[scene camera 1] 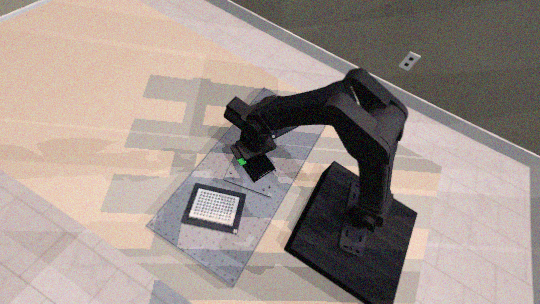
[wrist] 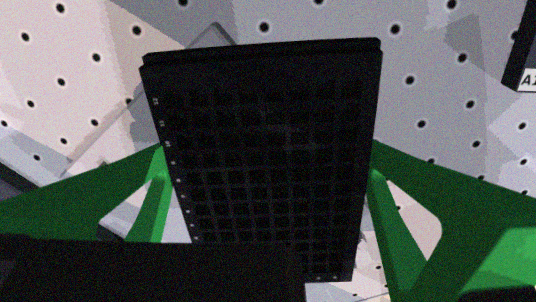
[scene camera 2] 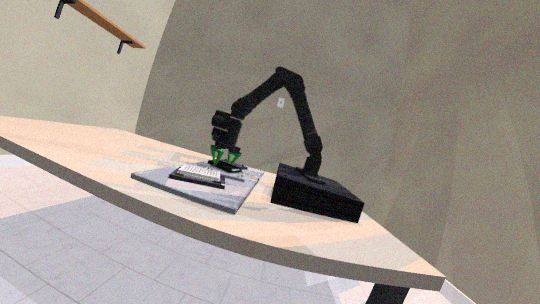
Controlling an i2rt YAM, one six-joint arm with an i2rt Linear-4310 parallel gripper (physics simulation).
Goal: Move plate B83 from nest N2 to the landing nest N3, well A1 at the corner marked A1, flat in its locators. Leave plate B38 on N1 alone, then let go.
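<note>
My gripper (scene camera 1: pixel 254 160) (scene camera 2: pixel 224 163) (wrist: pixel 268 151) is shut on a black well plate (scene camera 1: pixel 259 170) (scene camera 2: pixel 230 168) (wrist: pixel 270 120), with a green finger at each long side. Numbers run down the plate's left edge in the wrist view. The plate is over the middle of the perforated board (scene camera 1: pixel 232 265) (scene camera 2: pixel 232 207) (wrist: pixel 325 30); any gap beneath it cannot be judged. A thin pale edge (scene camera 1: pixel 247 188) with small pins near it lies beside the held plate. A white well plate (scene camera 1: pixel 215 205) (scene camera 2: pixel 199 172) sits in a dark nest (scene camera 1: pixel 210 228) (scene camera 2: pixel 200 182), apart from the gripper.
A dark nest corner with an A1 tag (wrist: pixel 529 80) shows at the wrist view's right edge. Another dark edge (wrist: pixel 17 181) shows at its left. The arm's black base block (scene camera 1: pixel 320 235) (scene camera 2: pixel 315 200) stands beside the board on the wooden table (scene camera 2: pixel 75 155). A shelf (scene camera 2: pixel 102 22) hangs on the wall.
</note>
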